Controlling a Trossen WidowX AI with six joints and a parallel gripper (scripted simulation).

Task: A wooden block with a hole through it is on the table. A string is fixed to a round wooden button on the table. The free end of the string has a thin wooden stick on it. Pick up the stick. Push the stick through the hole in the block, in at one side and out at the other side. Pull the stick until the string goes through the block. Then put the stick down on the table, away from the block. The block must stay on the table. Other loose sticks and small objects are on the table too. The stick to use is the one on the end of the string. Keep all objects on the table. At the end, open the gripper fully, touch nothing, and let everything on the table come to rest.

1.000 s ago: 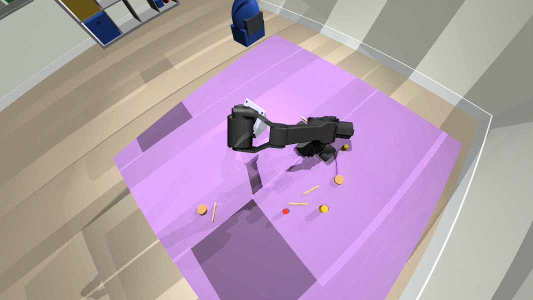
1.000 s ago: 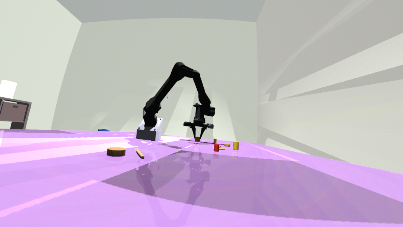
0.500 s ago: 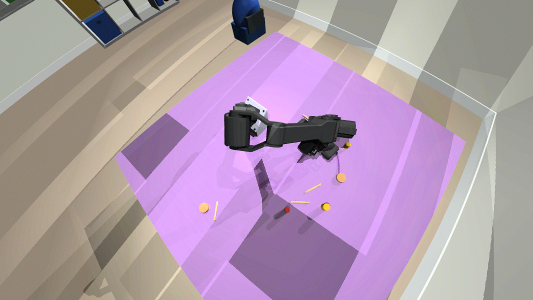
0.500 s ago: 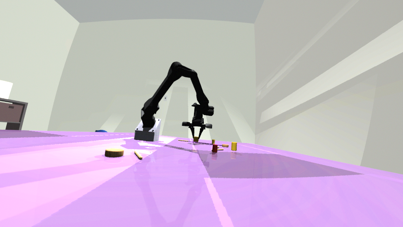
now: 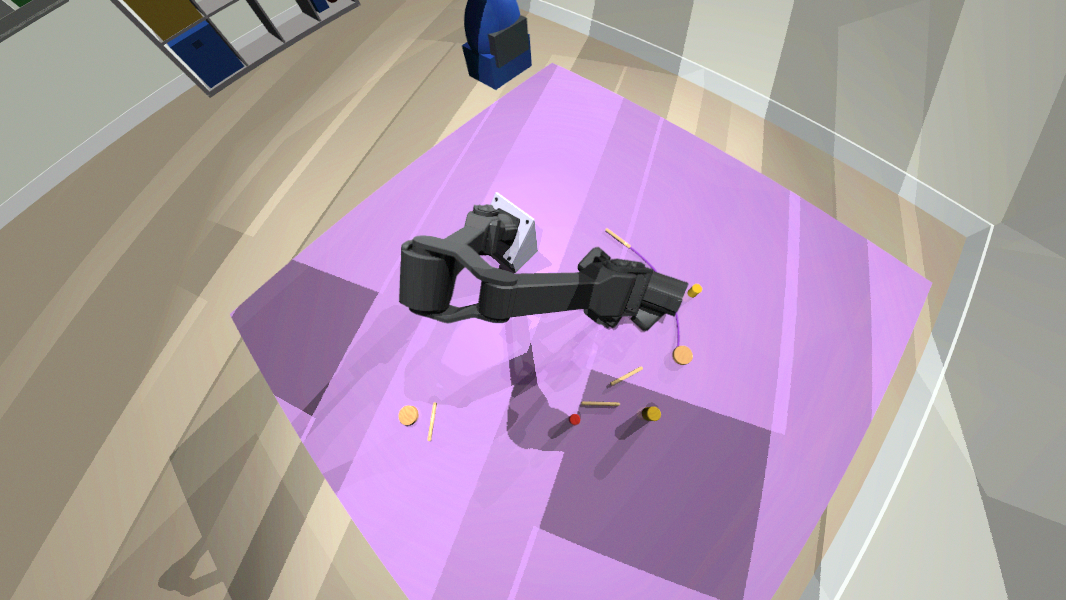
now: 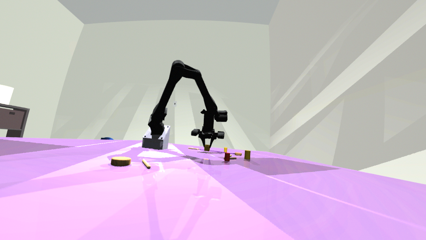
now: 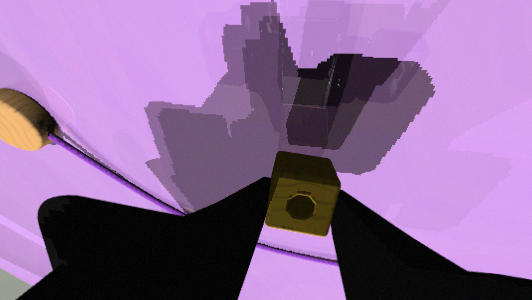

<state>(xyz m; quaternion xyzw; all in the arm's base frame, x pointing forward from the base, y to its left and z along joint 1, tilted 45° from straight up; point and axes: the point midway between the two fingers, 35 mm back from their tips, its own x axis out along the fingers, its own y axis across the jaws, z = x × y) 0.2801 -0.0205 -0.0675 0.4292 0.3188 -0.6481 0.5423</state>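
The yellow wooden block is right at my gripper tip. From my gripper tip the other things lie so: thin stick 70 mm behind, 130 mm to the left, 20 mm below; red piece 70 mm ahead, 280 mm to the right, 10 mm below.
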